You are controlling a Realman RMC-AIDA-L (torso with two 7-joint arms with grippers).
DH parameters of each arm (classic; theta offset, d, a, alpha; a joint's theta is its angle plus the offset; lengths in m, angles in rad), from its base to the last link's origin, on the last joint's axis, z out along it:
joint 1: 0 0.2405 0 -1.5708
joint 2: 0 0 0 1.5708
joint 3: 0 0.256 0 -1.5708
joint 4: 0 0 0 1.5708
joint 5: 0 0.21 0 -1.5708
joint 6: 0 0 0 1.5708
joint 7: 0 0.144 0 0
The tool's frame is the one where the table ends.
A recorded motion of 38 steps. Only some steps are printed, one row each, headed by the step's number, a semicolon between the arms.
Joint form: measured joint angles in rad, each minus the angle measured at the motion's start. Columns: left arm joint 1, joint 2, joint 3, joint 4, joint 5, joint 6, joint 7; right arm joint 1, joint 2, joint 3, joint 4, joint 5, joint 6, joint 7.
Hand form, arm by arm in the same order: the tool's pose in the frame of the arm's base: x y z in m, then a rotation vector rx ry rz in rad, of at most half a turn. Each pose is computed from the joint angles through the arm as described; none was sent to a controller.
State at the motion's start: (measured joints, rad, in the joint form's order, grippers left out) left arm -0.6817 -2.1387 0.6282 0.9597 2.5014 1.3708 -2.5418; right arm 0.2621 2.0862 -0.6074 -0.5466 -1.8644 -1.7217 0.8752
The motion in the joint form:
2: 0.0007 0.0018 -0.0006 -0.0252 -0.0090 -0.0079 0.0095; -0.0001 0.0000 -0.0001 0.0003 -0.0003 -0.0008 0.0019
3: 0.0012 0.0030 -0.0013 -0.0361 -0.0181 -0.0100 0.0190; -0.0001 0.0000 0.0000 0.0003 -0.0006 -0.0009 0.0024
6: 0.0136 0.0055 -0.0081 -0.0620 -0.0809 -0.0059 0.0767; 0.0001 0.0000 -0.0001 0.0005 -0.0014 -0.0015 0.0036
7: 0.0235 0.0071 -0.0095 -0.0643 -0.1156 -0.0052 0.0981; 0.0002 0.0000 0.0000 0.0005 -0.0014 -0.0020 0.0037
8: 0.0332 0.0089 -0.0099 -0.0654 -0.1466 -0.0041 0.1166; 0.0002 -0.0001 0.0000 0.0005 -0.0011 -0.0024 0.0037
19: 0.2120 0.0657 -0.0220 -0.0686 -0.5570 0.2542 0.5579; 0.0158 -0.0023 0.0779 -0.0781 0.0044 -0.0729 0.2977
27: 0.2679 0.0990 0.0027 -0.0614 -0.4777 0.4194 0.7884; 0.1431 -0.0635 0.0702 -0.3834 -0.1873 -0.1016 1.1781
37: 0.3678 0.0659 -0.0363 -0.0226 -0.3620 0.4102 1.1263; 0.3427 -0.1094 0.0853 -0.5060 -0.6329 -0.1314 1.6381
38: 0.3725 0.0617 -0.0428 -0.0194 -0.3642 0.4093 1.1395; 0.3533 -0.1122 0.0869 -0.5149 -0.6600 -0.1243 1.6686
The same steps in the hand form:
2: -0.2521 0.3884 0.0223 -2.1403 -1.7009 -0.3289; 0.3175 0.2379 0.0015 -2.5400 0.3489 0.8694
3: -0.2525 0.3880 0.0207 -2.1469 -1.7020 -0.3368; 0.3175 0.2379 0.0015 -2.5403 0.3496 0.8695
6: -0.2522 0.3852 0.0180 -2.1848 -1.6851 -0.4036; 0.3175 0.2378 0.0014 -2.5415 0.3510 0.8703
7: -0.2521 0.3844 0.0193 -2.1915 -1.6736 -0.4438; 0.3174 0.2378 0.0014 -2.5416 0.3508 0.8709
8: -0.2523 0.3836 0.0209 -2.1962 -1.6625 -0.4788; 0.3173 0.2378 0.0015 -2.5415 0.3505 0.8714
19: -0.2606 0.3351 0.0591 -2.4485 -1.2298 -0.8864; 0.3104 0.2470 0.0271 -2.4939 0.6085 1.0077
27: -0.2772 0.2986 0.0594 -2.6955 -0.9845 -0.7202; 0.2876 0.2951 0.0818 -2.5067 1.3913 0.7805
37: -0.3133 0.2640 0.0514 -2.7289 -0.6824 -0.5148; 0.2751 0.3339 0.1041 -2.2828 1.8297 0.2022
38: -0.3140 0.2628 0.0514 -2.7210 -0.6696 -0.5182; 0.2751 0.3370 0.1070 -2.2429 1.8474 0.1760

